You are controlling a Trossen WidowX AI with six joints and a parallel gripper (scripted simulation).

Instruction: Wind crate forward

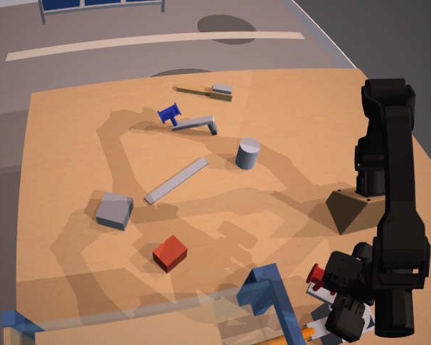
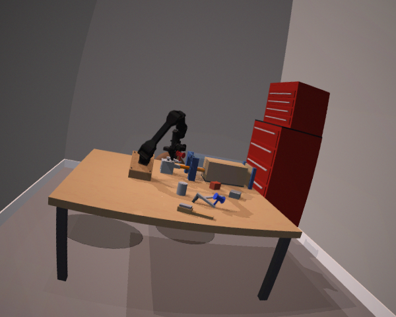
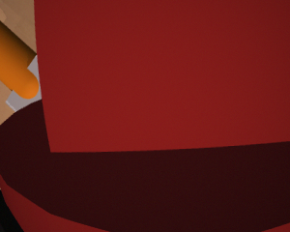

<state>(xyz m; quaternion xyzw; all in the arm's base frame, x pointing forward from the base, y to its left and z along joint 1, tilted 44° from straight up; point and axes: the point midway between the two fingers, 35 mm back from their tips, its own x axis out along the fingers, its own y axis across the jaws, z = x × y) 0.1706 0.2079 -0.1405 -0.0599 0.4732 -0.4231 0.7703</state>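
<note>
Right now the red knob is 50 mm above my gripper tip, 40 mm ahead of it and 30 mm to the right of it. From my gripper tip the other things lie so: red-gripped winch handle: 20 mm above, 10 mm to the right, 10 mm ahead; then blue steel frame: 120 mm ahead, 60 mm to the left, 10 mm above; then grey winch: 70 mm below, 50 mm behind, 20 mm to the left.
</note>
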